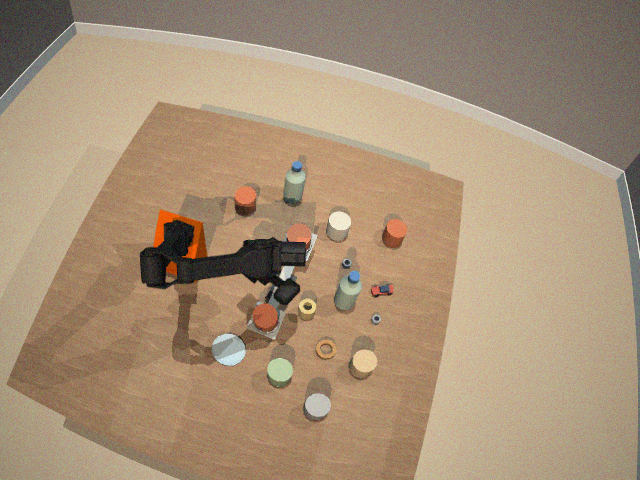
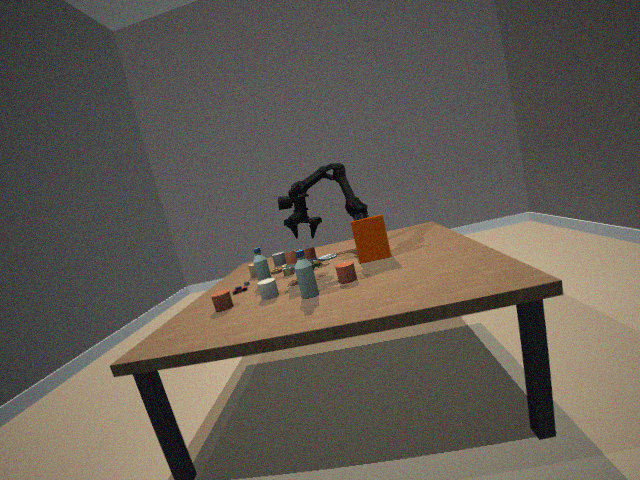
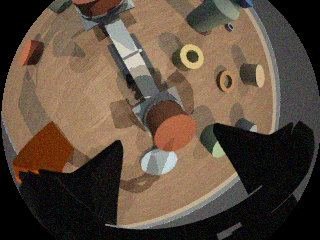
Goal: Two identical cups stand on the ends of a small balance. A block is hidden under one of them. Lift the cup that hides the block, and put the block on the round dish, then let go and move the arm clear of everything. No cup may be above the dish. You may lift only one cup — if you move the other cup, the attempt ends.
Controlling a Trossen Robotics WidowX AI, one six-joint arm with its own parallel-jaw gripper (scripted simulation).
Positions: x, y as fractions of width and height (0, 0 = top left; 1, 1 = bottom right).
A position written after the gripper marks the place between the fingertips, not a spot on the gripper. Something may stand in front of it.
Observation:
The gripper (image 3: 0.53, 0.57) is open, with nothing in its grasp. Further things: a round pale blue dish (image 1: 0.36, 0.73).
The round pale blue dish is seen too in image 3 (image 3: 0.49, 0.68).

